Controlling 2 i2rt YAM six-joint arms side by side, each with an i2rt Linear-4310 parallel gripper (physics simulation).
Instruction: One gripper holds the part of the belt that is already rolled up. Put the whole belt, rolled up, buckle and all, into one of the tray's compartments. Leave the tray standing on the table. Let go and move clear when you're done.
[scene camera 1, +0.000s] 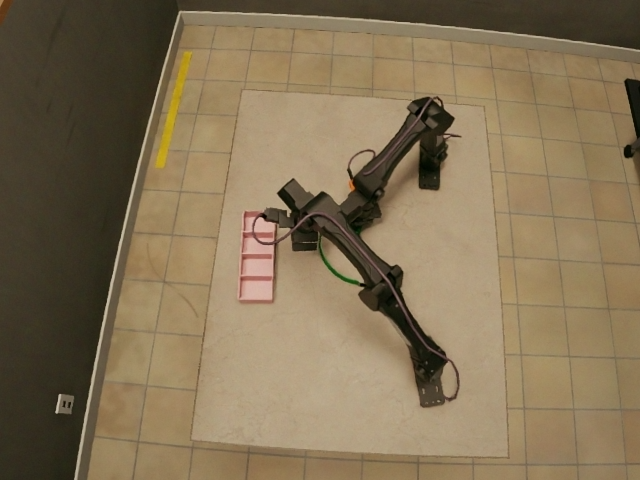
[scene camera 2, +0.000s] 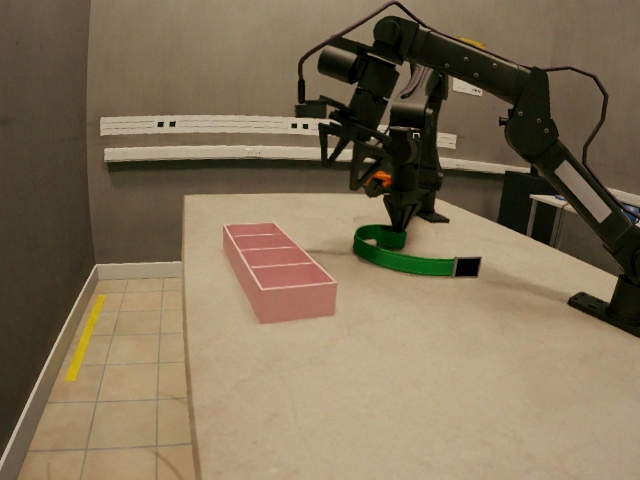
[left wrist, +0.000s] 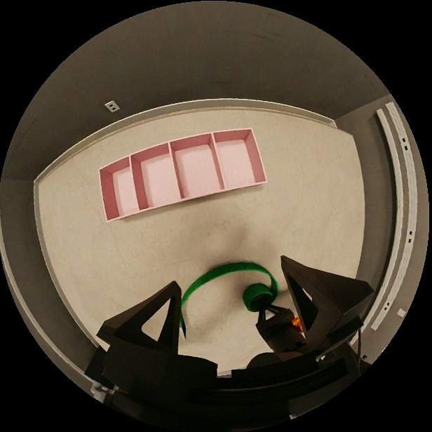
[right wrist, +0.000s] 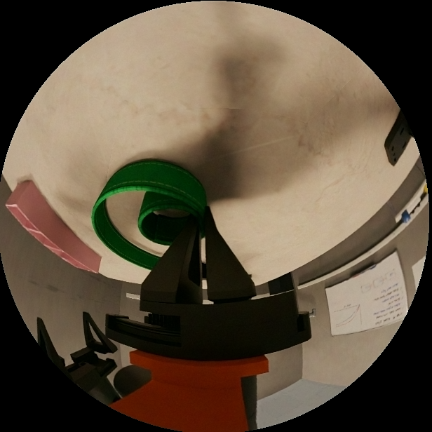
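The green belt stands on edge on the table. One end is a small roll; the loose strap curves around in a wide arc to the rectangular buckle. My right gripper is shut on the roll's wall, pointing down. My left gripper is open and empty, above the table between tray and belt, higher than the belt. The pink tray stands upright, its compartments empty.
The left arm reaches over the belt and hides part of it in scene camera 1. It passes close to the right arm; both grippers are near each other. The tray stands near the table's left edge in scene camera 1.
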